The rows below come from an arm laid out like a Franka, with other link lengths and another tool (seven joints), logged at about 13 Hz.
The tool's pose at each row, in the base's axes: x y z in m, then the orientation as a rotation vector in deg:
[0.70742, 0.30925, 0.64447, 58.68, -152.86, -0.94]
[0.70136, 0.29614, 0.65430, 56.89, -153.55, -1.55]
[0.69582, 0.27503, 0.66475, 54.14, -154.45, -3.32]
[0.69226, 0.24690, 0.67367, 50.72, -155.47, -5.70]
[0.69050, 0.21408, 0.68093, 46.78, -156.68, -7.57]
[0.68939, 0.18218, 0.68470, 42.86, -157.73, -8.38]
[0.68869, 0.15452, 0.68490, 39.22, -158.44, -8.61]
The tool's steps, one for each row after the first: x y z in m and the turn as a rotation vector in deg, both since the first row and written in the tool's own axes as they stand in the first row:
[0.01544, -0.00476, -0.00665, -0.56, -0.24, 1.26]
[0.03593, -0.01577, -0.01331, -1.98, -0.72, 3.07]
[0.05924, -0.03350, -0.01840, -3.86, -1.37, 5.28]
[0.08393, -0.05610, -0.02196, -5.42, -2.01, 7.92]
[0.10665, -0.07882, -0.02242, -6.33, -2.31, 10.62]
[0.12538, -0.09904, -0.01994, -6.92, -2.27, 13.14]

